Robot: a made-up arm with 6 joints. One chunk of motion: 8 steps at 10 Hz.
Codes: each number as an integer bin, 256 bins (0 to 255) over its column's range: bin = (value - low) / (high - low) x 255, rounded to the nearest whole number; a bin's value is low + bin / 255 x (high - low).
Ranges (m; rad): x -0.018..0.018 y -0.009..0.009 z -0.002..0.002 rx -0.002..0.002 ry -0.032..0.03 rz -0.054..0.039
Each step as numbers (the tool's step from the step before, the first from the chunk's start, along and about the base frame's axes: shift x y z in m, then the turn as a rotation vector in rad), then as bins.
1 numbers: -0.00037 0.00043 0.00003 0.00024 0.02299 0.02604
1 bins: 125 134 129 143 226 219
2 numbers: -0.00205 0.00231 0.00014 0.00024 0.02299 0.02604
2 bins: 113 160 136 143 226 219
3 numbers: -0.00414 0.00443 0.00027 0.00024 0.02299 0.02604
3 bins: 98 190 145 143 226 219
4 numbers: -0.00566 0.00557 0.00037 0.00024 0.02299 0.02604
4 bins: 87 206 151 143 226 219
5 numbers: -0.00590 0.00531 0.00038 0.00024 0.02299 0.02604
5 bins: 86 203 152 143 226 219
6 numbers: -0.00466 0.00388 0.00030 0.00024 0.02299 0.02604
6 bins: 94 182 147 143 226 219
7 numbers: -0.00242 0.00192 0.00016 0.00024 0.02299 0.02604
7 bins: 110 155 138 143 226 219
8 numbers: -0.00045 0.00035 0.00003 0.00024 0.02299 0.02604
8 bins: 124 132 129 143 226 219
